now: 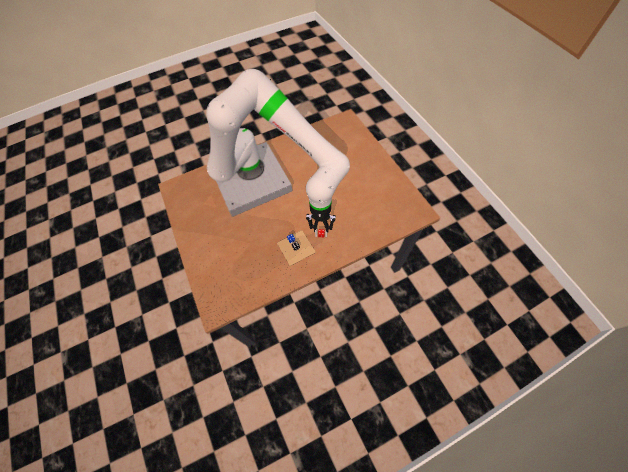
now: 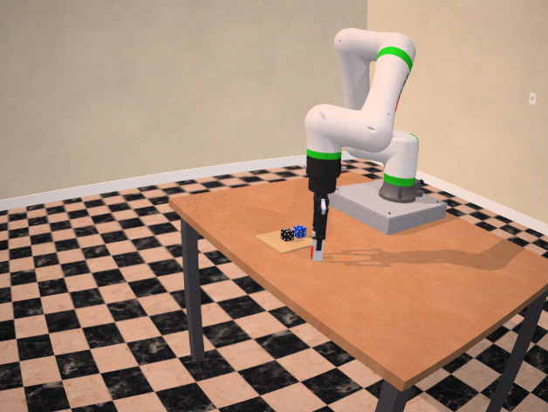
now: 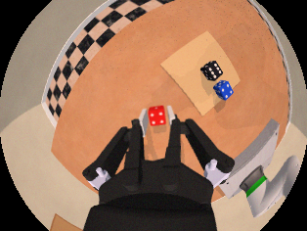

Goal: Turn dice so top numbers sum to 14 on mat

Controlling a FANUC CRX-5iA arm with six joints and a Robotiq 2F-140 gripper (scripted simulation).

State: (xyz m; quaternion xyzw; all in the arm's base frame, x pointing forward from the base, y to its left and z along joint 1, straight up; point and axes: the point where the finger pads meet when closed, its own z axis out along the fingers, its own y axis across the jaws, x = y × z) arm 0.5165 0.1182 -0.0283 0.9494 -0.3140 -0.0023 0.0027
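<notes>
My gripper is now 2 cm above the red die. Round my hand: blue die 14 cm to the right, 5 cm behind, 2 cm below; then tan mat 14 cm to the right, 3 cm below, 1 cm behind; then black die 14 cm to the right, 2 cm below, 1 cm behind.
</notes>
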